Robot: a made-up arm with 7 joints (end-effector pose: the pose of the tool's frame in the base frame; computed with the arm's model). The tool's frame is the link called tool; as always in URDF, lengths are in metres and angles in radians.
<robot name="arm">
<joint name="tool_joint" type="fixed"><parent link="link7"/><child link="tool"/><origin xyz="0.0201 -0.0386 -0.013" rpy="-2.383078 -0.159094 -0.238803"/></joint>
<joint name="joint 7" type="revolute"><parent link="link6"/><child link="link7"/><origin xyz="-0.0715 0.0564 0.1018" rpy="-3.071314 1.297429 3.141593"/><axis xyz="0 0 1"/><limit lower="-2.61" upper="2.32"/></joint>
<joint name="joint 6" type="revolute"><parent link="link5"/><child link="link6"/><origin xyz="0.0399 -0.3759 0.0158" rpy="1.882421 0.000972 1.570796"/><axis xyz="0 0 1"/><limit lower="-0.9" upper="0.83"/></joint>
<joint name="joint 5" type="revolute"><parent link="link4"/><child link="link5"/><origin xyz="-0.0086 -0.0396 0.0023" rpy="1.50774 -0.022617 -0.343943"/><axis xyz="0 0 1"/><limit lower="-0.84" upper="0.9"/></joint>
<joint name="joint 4" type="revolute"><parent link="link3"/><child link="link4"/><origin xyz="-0.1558 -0.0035 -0.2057" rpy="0.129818 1.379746 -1.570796"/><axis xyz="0 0 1"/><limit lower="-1.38" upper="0.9"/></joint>
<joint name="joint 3" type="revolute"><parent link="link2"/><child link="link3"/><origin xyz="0.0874 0.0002 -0.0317" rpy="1.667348 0.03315 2.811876"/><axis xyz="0 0 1"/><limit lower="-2.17" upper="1.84"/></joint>
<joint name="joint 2" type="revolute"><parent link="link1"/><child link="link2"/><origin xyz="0.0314 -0.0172 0.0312" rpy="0.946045 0.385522 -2.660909"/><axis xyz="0 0 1"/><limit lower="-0.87" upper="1.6"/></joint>
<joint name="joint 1" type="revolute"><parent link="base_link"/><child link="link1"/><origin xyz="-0.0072 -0.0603 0.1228" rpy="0.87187 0.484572 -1.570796"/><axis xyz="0 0 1"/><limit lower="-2.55" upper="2.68"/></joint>
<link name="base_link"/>
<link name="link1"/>
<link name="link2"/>
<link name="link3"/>
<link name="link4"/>
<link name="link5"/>
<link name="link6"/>
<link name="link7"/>
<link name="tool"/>
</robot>
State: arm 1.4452 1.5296 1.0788 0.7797 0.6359 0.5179 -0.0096
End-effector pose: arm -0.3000 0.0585 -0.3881 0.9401 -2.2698 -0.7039
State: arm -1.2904 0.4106 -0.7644 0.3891 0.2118 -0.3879 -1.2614
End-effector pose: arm 0.3249 -0.5428 0.0551 0.7612 1.4083 -2.2467
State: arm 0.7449 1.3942 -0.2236 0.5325 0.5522 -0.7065 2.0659
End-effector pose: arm -0.2417 0.4821 -0.0945 -1.1225 2.1644 0.5753
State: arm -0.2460 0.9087 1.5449 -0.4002 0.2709 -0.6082 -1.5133
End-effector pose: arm 0.1521 0.5201 -0.2257 -1.2218 -1.1575 -0.1885
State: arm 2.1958 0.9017 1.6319 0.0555 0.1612 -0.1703 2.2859
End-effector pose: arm 0.3574 -0.3374 -0.4042 -2.7894 -0.6536 -0.1945
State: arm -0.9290 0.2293 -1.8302 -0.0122 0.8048 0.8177 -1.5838
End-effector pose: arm 0.3749 -0.5720 0.0120 -2.2376 -2.0119 0.1215
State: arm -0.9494 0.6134 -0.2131 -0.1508 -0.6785 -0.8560 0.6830
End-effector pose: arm 0.0578 -0.2127 0.5318 0.3807 0.6102 2.1419
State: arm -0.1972 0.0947 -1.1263 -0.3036 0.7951 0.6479 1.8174
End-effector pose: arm 0.4601 -0.2266 0.6011 2.0077 0.2909 2.2189
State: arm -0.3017 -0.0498 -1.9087 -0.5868 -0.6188 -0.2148 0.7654
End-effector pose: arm -0.1816 -0.4156 -0.0585 -0.4747 -1.5747 1.7410
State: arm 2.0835 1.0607 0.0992 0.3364 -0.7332 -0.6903 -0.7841
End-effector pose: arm -0.4712 -0.1790 -0.0884 0.6290 -1.5685 0.8518
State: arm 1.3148 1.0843 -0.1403 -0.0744 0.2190 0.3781 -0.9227
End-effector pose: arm -0.3352 0.3959 -0.1425 -0.5102 -0.6604 -0.4258
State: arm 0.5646 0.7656 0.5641 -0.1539 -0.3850 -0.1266 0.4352
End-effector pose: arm -0.2887 0.4242 0.1229 0.9005 -2.0165 -1.5287
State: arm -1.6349 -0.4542 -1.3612 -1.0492 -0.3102 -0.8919 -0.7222
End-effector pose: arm -0.4240 -0.2559 0.1493 -0.4117 0.3954 2.0324
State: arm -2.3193 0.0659 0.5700 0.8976 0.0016 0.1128 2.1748
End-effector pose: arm 0.2240 -0.4458 -0.3133 2.4835 0.8697 -1.4209
